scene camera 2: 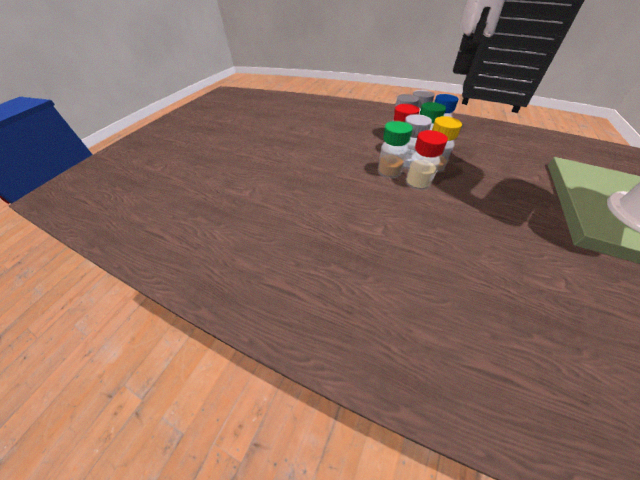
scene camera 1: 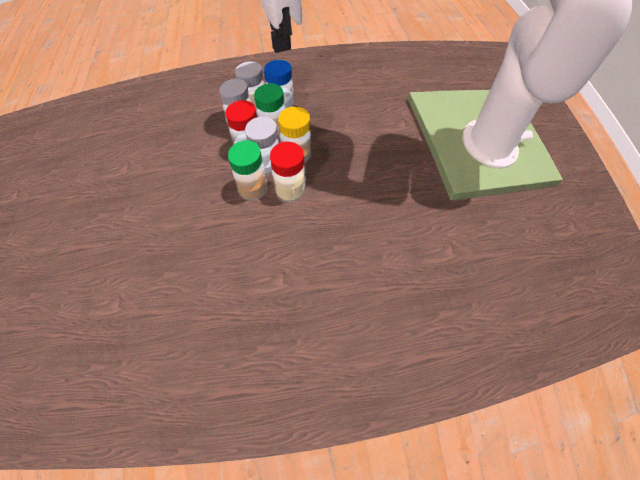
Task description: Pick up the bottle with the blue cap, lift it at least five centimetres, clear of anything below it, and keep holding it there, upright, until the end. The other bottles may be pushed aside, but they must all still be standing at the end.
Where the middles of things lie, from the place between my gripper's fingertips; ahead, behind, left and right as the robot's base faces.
My hand is 10 cm short of the red-capped bottle [scene camera 1: 239, 113], 8 cm to the right of it and 11 cm above it. From my hand the other things lie so: yellow-capped bottle [scene camera 1: 294, 122] (1 cm ahead, 13 cm to the left, 11 cm below).
